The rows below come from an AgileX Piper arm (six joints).
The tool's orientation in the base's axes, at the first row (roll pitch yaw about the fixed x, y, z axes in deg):
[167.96, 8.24, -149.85]
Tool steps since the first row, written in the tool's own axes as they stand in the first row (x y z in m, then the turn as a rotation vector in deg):
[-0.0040, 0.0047, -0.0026, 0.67, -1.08, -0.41]
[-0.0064, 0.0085, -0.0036, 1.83, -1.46, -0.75]
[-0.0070, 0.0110, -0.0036, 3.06, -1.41, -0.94]
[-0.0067, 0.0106, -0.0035, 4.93, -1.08, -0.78]
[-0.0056, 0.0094, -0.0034, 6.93, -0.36, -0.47]
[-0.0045, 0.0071, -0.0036, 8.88, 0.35, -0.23]
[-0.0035, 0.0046, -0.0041, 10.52, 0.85, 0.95]
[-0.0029, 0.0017, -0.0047, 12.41, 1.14, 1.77]
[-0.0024, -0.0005, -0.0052, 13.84, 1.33, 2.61]
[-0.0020, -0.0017, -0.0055, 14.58, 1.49, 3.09]
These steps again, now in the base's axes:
[0.0010, 0.0052, 0.0041, -0.02, -1.33, 0.08]
[0.0010, 0.0093, 0.0062, -0.82, -2.31, 0.16]
[0.0002, 0.0117, 0.0068, -1.91, -2.93, 0.18]
[0.0002, 0.0113, 0.0065, -3.67, -3.54, -0.17]
[-0.0001, 0.0097, 0.0060, -5.75, -3.86, -0.61]
[0.0001, 0.0072, 0.0056, -7.78, -4.18, -0.98]
[0.0005, 0.0045, 0.0054, -9.43, -4.28, -2.25]
[0.0015, 0.0017, 0.0053, -11.18, -4.78, -3.26]
[0.0022, -0.0005, 0.0053, -12.49, -5.12, -4.24]
[0.0025, -0.0018, 0.0053, -13.20, -5.23, -4.77]

